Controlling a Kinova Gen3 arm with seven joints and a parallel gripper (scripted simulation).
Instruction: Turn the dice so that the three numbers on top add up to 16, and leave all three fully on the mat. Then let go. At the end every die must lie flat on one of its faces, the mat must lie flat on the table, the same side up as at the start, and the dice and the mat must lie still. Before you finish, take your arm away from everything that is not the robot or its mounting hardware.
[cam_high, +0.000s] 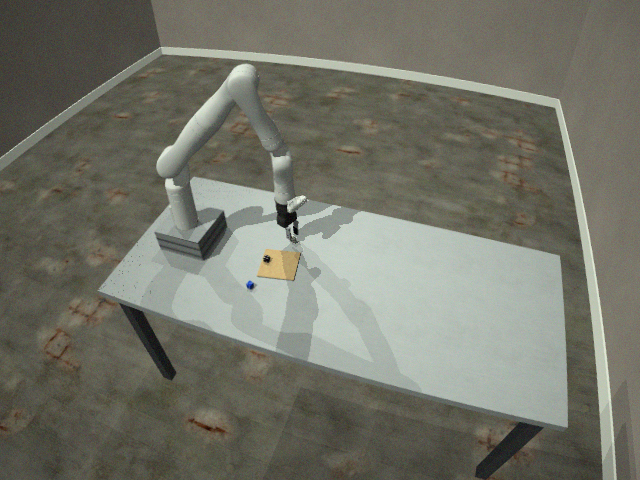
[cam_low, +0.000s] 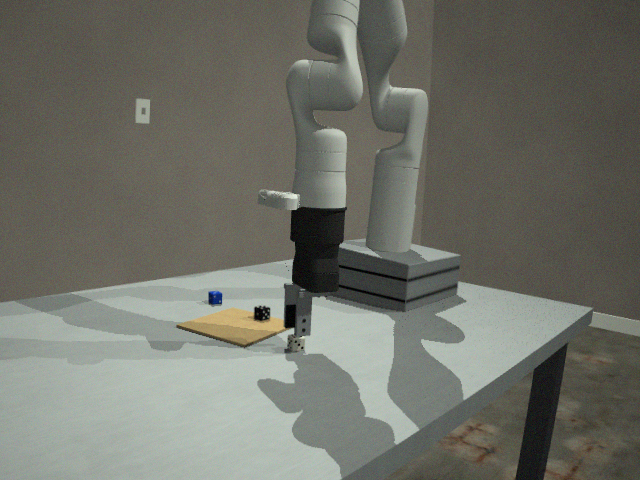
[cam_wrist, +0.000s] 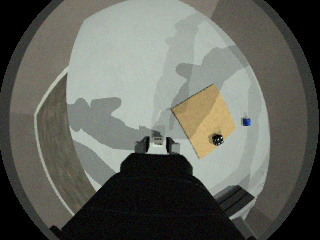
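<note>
Right now the white die is 3 cm below my hand. From my hand the other things lie so: tan mat: 13 cm to the right, 4 cm below, 1 cm behind; blue die: 27 cm to the right, 7 cm behind, 3 cm below; black die: 13 cm to the right, 6 cm behind, 3 cm below.
</note>
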